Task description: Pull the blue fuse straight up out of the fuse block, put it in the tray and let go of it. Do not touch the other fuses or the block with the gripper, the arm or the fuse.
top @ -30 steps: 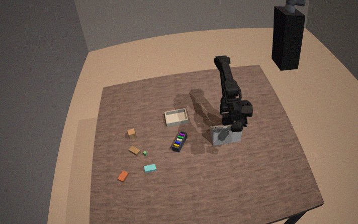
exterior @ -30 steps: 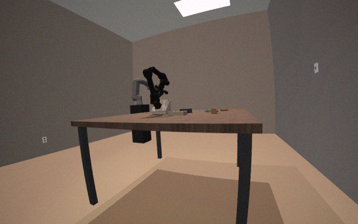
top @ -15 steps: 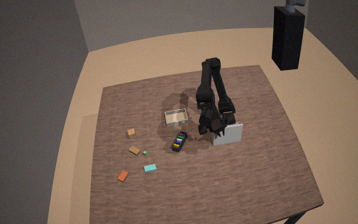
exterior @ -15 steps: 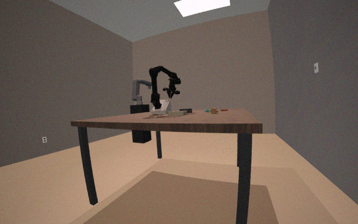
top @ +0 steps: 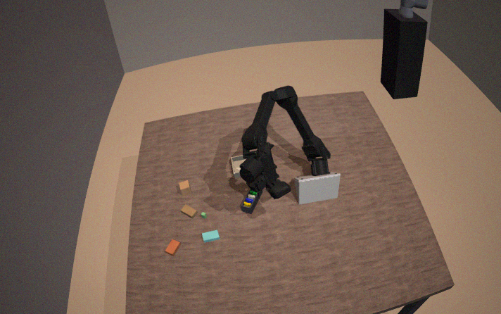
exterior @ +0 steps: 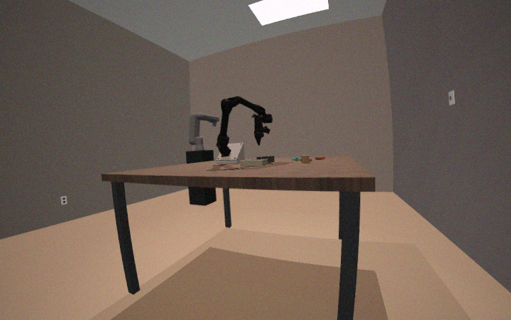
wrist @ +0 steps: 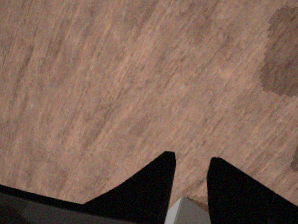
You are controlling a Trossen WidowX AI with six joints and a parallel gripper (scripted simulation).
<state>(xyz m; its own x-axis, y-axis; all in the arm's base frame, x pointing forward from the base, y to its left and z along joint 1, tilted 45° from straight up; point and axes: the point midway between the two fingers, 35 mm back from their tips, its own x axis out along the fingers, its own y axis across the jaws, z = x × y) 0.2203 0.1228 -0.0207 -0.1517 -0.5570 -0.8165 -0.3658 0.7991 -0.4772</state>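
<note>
The blue fuse is 90 mm ahead of my gripper tip, 80 mm to the right of it and 100 mm below it. Round my gripper tip: beige tray (70 mm ahead, 290 mm to the right, 120 mm below); green cube (280 mm ahead, 50 mm to the right, 110 mm below); teal block (260 mm ahead, 50 mm to the left, 110 mm below).
</note>
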